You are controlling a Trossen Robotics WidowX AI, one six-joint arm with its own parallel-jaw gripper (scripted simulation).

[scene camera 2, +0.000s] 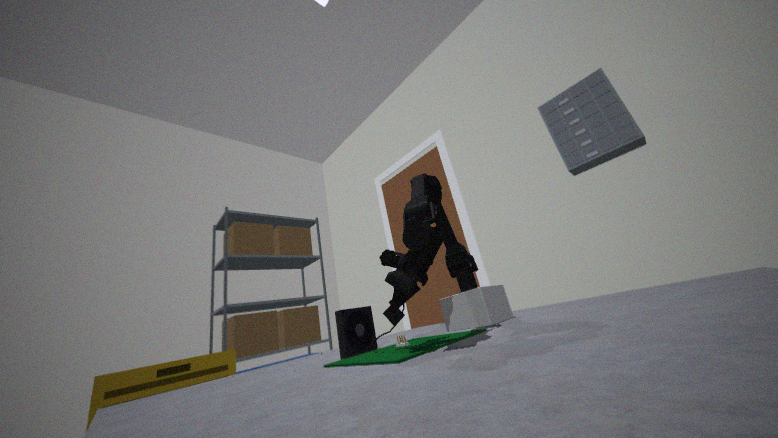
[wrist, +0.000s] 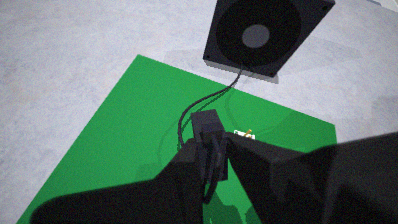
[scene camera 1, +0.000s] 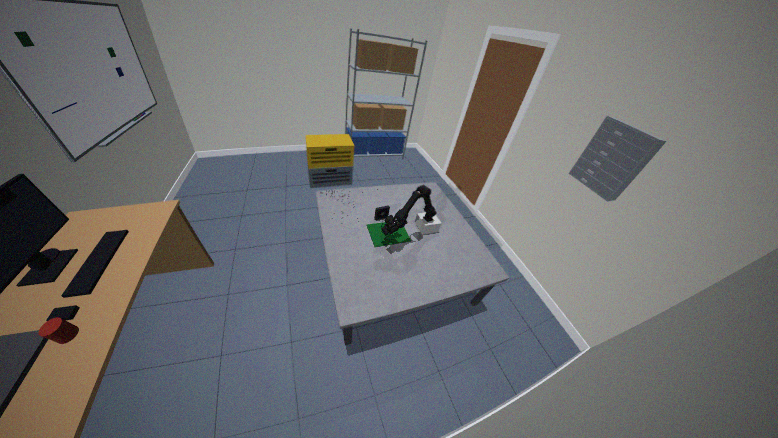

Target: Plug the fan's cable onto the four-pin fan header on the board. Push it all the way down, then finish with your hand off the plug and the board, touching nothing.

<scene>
The pictures show: the gripper, a dark fan plug, a green board and a black fan.
The gripper also shows in the wrist view.
</scene>
